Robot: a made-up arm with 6 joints.
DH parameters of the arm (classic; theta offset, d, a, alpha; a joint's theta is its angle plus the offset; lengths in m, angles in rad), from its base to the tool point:
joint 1: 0 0.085 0 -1.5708
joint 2: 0.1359 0 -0.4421 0
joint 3: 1.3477 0 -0.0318 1.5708
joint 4: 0 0.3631 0 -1.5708
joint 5: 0 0 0.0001 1.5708
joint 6: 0 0.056 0 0
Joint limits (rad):
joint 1: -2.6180..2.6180
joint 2: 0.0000..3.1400
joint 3: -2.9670..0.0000
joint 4: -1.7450..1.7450
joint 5: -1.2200..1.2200
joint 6: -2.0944..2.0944
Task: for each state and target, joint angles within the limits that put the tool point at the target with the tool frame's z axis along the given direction. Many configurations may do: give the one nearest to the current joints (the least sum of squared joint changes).
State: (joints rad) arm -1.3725 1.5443 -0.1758 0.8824 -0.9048 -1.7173
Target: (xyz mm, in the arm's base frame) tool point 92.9 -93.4 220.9 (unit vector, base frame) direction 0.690 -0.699 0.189
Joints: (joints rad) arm -0.7854 1.1178 -0.0019 0.0068 -1.2189 -1.7173
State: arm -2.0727 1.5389 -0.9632 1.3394 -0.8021 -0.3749
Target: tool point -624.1 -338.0 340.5 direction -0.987 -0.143 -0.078
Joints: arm -2.6161 2.1779 -1.8222 1.1408 -0.4208 -0.3749
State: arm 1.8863 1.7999 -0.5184 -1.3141 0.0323 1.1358
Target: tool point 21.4 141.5 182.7 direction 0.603 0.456 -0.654
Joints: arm 1.6778 1.2218 -0.0909 -1.5819 0.7057 1.1358
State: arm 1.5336 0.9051 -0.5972 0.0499 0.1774 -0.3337
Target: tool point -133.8 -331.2 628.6 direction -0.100 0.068 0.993
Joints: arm 1.2052 0.1606 -1.3803 -0.4691 -0.2633 -0.3337
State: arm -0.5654 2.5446 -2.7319 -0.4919 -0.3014 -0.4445
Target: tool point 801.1 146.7 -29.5 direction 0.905 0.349 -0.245
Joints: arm 0.1679 2.8554 -2.2052 -0.5711 -0.3646 -0.4445
